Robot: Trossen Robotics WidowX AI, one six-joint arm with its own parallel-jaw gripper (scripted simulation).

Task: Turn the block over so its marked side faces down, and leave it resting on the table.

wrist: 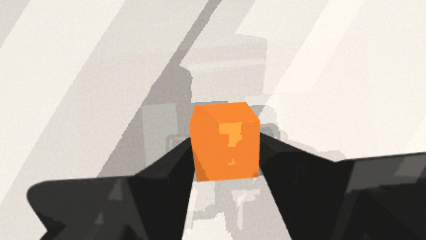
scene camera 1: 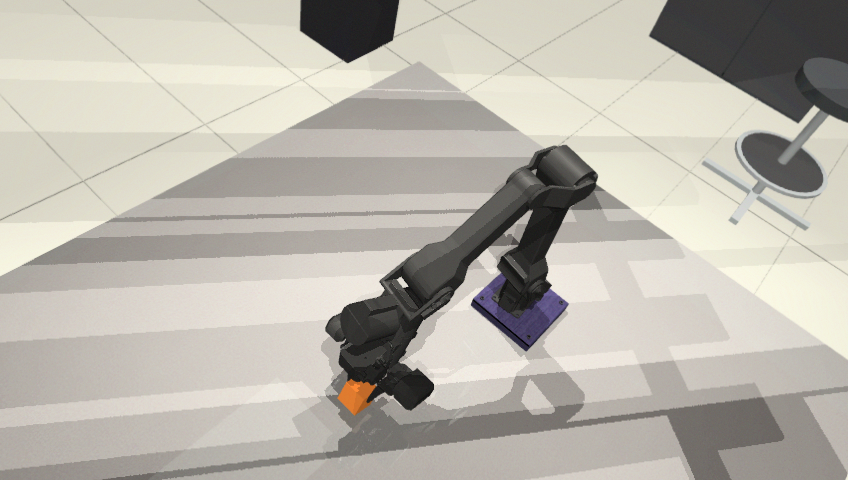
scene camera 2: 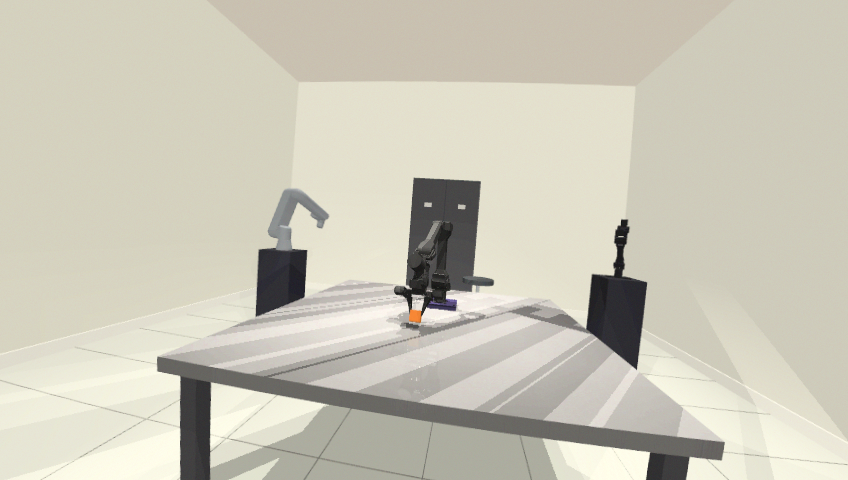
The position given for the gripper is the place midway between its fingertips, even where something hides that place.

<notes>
The gripper (scene camera 1: 359, 392) holds an orange block (scene camera 1: 354, 395).
The orange block shows as well in the wrist view (wrist: 225, 138). The gripper is seen too in the wrist view (wrist: 224, 140) and in scene camera 2 (scene camera 2: 415, 315).
</notes>
